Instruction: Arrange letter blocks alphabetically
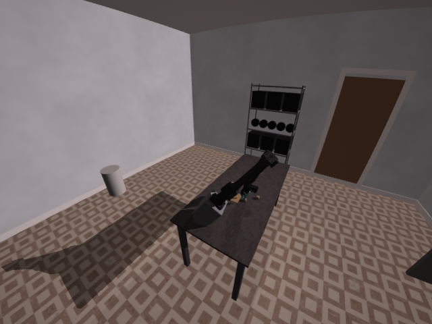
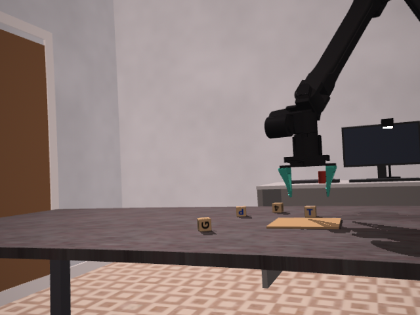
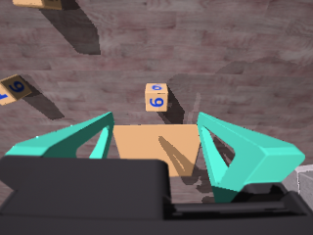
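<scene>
Right now the block is 40 mm below my hand. The rest, counted from my hand: mat (120 mm to the left, 60 mm below).
</scene>
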